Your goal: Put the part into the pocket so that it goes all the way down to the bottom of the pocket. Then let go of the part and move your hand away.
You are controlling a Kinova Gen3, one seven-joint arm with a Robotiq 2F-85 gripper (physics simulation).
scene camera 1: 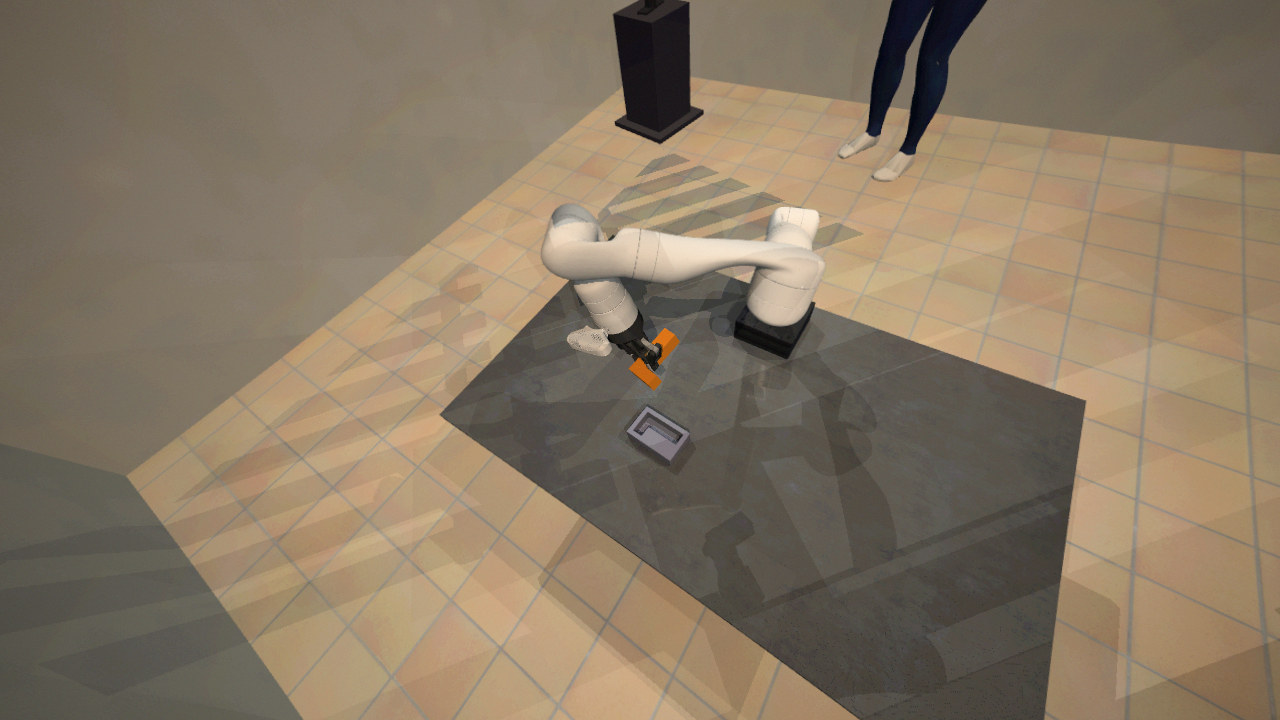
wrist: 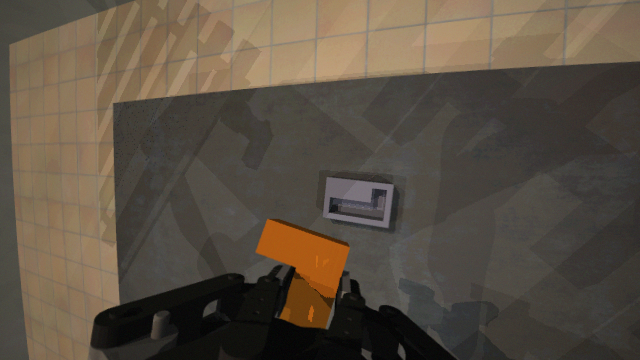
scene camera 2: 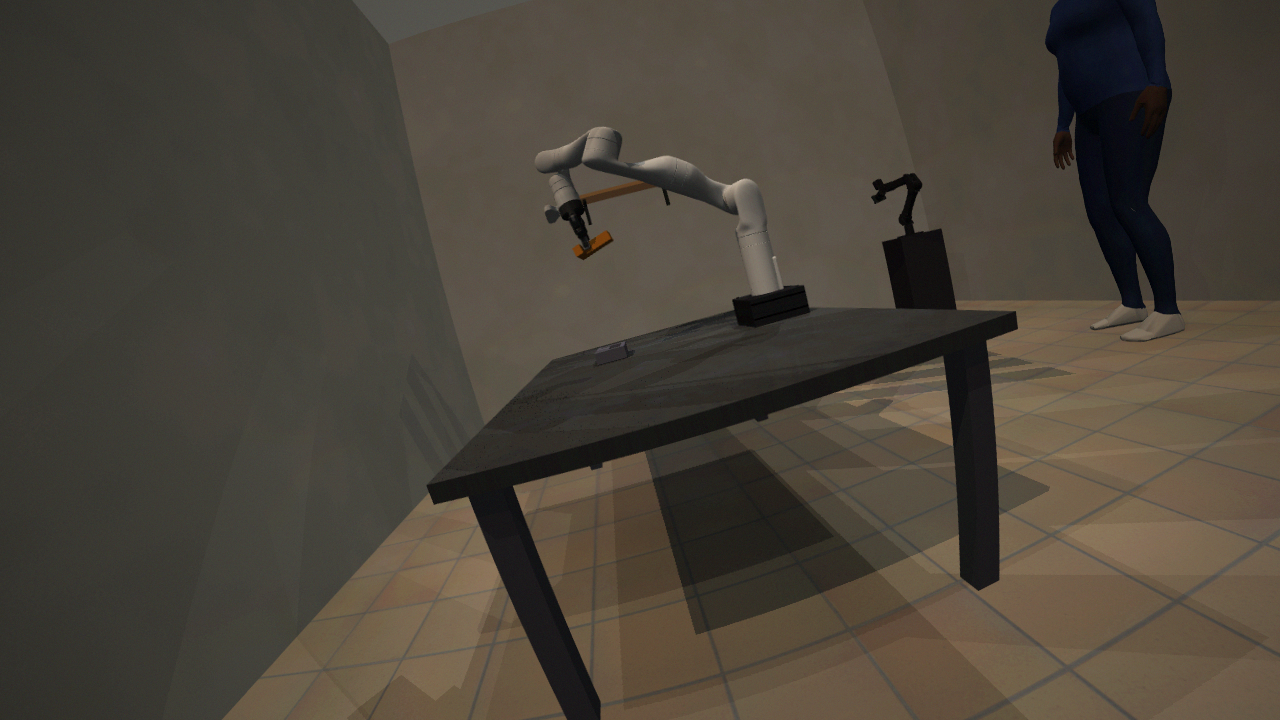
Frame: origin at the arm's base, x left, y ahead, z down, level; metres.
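Seen in the pictures: gripper, fingertip midpoint: [scene camera 1: 647,364] [wrist: 316,278] [scene camera 2: 588,250]; arm's base, origin of the base link: [scene camera 2: 766,292].
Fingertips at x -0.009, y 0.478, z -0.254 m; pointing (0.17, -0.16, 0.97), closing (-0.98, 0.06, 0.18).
Pixels of each thing's top centre, then the offset from my fingertips to it. Level surfaces: height alone.
- orange L-shaped block, middle of its top: [wrist: 264,335] [scene camera 1: 658,350] [scene camera 2: 590,234] dx +0.015, dy -0.020, dz -0.042 m
- small grey-purple block, middle of its top: [wrist: 356,201] [scene camera 1: 657,432] [scene camera 2: 610,346] dx +0.007, dy +0.012, dz +0.297 m
- dark table, its level: dz +0.333 m
The part, an orange L-shaped block [scene camera 1: 645,373] [scene camera 2: 605,241] [wrist: 305,247], is held in my gripper [scene camera 1: 656,356] [scene camera 2: 585,242] [wrist: 316,278]. The gripper is shut on one leg of it; the other leg sticks out to the left in the wrist view. Part and gripper are tilted and high above the table. The pocket is an L-shaped recess in a small grey-purple block [scene camera 1: 651,444] [scene camera 2: 612,355] [wrist: 347,187] on the table. In the wrist view the block is up and right of the part, apart from it, and the recess's short leg points up at its right end.
The dark table [scene camera 1: 939,465] [scene camera 2: 805,358] [wrist: 175,135] carries the black arm base [scene camera 1: 774,334] [scene camera 2: 771,306]. A black pedestal [scene camera 1: 657,71] [scene camera 2: 919,268] with a small dark arm and a standing person [scene camera 1: 930,80] [scene camera 2: 1123,179] are on the floor beyond the table.
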